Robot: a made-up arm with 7 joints. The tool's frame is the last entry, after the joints. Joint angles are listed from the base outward. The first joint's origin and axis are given. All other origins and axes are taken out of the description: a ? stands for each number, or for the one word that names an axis. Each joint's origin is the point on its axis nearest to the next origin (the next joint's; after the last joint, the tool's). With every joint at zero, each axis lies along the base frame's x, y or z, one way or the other. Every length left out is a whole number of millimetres.
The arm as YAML. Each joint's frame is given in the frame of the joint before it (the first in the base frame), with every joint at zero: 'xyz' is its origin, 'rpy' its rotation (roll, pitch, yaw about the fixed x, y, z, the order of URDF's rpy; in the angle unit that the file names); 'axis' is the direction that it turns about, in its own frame. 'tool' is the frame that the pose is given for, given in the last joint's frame.
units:
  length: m
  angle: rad
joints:
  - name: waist
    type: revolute
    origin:
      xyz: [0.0, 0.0, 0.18]
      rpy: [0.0, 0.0, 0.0]
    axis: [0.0, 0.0, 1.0]
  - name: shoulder
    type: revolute
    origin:
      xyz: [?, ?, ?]
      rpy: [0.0, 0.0, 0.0]
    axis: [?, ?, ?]
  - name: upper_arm
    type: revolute
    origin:
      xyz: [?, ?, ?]
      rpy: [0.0, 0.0, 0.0]
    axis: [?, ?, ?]
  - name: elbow
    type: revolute
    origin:
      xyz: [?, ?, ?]
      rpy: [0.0, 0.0, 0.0]
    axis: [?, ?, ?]
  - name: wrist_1
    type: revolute
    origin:
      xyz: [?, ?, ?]
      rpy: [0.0, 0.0, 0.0]
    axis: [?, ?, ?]
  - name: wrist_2
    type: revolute
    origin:
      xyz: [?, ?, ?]
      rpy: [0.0, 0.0, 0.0]
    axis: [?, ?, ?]
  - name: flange
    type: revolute
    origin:
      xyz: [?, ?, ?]
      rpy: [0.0, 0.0, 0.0]
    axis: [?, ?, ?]
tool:
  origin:
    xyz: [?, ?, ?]
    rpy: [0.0, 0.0, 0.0]
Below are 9 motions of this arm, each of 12 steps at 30 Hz.
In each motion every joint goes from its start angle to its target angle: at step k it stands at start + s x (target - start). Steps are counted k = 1, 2, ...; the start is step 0. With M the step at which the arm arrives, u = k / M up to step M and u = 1 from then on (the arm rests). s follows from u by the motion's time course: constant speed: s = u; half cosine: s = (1 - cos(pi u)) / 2; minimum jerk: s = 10 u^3 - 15 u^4 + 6 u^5.
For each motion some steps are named. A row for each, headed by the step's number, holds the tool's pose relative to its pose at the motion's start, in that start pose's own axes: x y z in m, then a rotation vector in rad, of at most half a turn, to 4 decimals.
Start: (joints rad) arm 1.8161 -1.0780 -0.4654 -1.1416 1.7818 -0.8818 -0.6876
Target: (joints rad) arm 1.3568 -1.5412 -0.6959 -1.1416 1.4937 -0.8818 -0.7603
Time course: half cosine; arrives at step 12
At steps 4, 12:
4: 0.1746 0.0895 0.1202 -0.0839 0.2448 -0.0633
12: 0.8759 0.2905 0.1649 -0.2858 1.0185 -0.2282

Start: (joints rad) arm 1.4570 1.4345 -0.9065 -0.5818 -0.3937 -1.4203 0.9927
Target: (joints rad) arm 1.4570 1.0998 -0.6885 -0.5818 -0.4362 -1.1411 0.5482
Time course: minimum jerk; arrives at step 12
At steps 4, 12:
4: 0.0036 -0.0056 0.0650 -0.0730 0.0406 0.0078
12: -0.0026 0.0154 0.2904 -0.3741 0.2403 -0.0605

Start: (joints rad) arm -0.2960 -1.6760 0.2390 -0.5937 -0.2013 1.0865 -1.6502
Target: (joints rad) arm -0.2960 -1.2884 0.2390 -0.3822 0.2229 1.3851 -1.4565
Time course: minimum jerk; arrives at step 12
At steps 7, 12:
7: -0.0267 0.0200 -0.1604 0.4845 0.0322 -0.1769
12: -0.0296 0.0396 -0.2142 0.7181 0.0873 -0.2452

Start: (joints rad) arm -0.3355 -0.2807 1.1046 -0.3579 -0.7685 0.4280 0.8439
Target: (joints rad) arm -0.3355 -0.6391 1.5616 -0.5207 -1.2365 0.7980 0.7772
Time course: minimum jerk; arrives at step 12
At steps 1, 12:
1: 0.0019 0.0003 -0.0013 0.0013 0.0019 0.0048
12: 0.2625 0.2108 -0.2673 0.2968 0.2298 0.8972

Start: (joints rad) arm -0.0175 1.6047 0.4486 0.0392 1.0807 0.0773 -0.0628
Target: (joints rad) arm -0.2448 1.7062 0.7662 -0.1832 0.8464 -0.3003 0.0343
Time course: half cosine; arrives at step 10
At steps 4, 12:
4: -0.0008 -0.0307 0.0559 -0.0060 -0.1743 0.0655
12: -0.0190 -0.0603 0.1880 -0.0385 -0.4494 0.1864

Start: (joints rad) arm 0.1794 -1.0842 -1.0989 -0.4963 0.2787 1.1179 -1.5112
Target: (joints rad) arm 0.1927 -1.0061 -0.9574 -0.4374 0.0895 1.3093 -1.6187
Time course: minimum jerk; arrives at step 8
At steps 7, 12:
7: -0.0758 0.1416 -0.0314 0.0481 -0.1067 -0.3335
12: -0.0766 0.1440 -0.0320 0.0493 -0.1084 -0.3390

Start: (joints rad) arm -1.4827 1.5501 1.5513 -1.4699 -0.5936 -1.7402 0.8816
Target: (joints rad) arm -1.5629 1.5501 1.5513 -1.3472 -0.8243 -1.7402 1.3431
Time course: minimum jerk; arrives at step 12
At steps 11, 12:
11: 0.0815 0.0581 -0.1342 0.0116 -0.2964 0.1043
12: 0.0819 0.0584 -0.1349 0.0117 -0.2979 0.1049

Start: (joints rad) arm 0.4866 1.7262 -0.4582 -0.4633 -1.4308 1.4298 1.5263
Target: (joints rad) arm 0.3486 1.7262 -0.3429 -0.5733 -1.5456 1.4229 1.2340
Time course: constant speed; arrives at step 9
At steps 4, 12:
4: 0.0083 0.0067 -0.0011 0.1122 0.1390 -0.0318
12: 0.0237 0.0101 0.0001 0.2525 0.3183 -0.0590

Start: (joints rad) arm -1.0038 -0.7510 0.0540 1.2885 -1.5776 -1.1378 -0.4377
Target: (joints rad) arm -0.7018 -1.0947 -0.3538 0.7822 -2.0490 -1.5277 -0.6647
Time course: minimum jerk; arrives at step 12
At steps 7, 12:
7: 0.5072 -0.4820 -0.2558 0.5365 0.3013 0.6533
12: 0.8392 -0.5384 -0.4595 0.7511 0.4638 1.0469

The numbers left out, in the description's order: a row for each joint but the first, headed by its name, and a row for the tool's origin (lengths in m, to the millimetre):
shoulder: xyz -0.08 -0.45 0.0, axis 0.0 -1.0 0.0
upper_arm: xyz 0.35 0.0 0.09, axis -1.0 0.0 0.0
elbow: xyz 0.0 0.07 0.04, axis 0.0 -1.0 0.0
wrist_1: xyz 0.05 0.0 -0.13, axis 0.0 0.0 -1.0
wrist_2: xyz 0.07 -0.39 0.0, axis -1.0 0.0 0.0
flange: xyz 0.0 -0.15 0.32, axis 0.0 -1.0 0.0
tool: xyz -0.23 0.0 0.02

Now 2 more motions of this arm.
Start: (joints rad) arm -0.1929 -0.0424 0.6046 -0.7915 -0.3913 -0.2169 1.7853
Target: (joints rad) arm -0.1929 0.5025 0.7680 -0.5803 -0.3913 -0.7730 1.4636
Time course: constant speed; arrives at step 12
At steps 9, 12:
9: 0.1157 -0.0423 0.2842 -0.0797 -0.3033 -0.2838
12: 0.1205 -0.0443 0.3843 -0.0526 -0.4081 -0.3723

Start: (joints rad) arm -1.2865 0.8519 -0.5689 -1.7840 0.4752 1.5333 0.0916
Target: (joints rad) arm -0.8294 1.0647 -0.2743 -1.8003 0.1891 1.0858 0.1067
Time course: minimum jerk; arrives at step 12
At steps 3, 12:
3: 0.0073 -0.0256 -0.0089 0.0111 -0.0295 -0.0171
12: 0.0821 -0.2459 -0.0706 0.1382 -0.3418 -0.1048

